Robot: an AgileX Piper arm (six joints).
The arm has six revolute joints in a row. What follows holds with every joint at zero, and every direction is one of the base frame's. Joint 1 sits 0.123 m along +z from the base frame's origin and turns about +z. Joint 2 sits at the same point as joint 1 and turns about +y. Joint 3 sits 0.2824 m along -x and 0.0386 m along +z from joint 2 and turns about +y. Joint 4 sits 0.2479 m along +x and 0.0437 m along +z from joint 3 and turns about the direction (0.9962, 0, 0.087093). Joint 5 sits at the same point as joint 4 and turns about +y. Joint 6 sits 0.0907 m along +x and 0.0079 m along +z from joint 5 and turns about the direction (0.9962, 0, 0.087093). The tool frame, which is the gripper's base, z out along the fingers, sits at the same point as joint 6; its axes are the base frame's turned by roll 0, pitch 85.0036 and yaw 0 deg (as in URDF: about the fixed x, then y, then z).
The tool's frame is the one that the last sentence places.
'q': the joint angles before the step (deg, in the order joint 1, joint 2, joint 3, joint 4, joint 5, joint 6). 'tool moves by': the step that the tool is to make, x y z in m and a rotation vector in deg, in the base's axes. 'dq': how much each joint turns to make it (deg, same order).
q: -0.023 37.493 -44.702 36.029 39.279 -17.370
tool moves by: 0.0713 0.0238 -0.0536 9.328 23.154 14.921
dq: 0.011 21.816 -0.003 18.841 11.511 -12.923
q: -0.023 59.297 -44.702 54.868 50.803 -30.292
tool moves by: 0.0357 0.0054 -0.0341 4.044 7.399 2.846
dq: -0.123 11.428 0.004 7.477 1.260 -7.005
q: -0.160 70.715 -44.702 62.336 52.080 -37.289
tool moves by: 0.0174 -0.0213 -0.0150 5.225 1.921 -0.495
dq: -7.099 5.759 0.004 6.559 5.942 -7.961
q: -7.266 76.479 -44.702 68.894 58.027 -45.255
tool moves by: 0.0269 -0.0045 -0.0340 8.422 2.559 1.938
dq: -1.909 11.038 0.009 9.832 5.197 -10.432
